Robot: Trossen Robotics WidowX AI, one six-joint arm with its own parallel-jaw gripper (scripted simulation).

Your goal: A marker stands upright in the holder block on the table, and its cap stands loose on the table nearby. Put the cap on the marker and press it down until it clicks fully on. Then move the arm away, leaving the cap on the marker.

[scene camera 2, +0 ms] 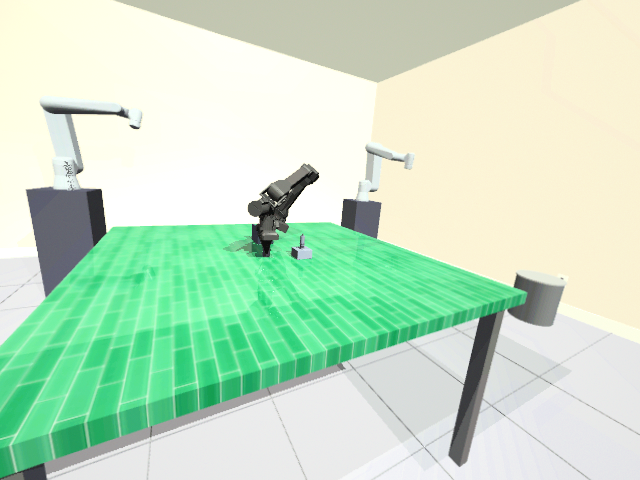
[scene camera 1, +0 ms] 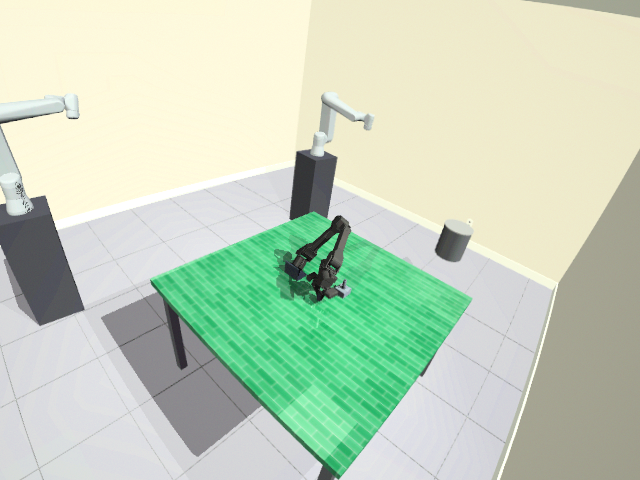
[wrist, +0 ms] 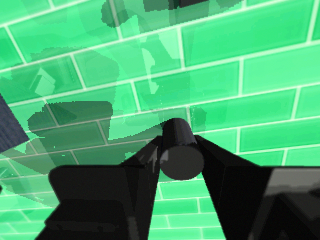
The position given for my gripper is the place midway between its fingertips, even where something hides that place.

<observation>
My gripper (wrist: 177, 139) holds a dark cylindrical cap (wrist: 181, 159).
</observation>
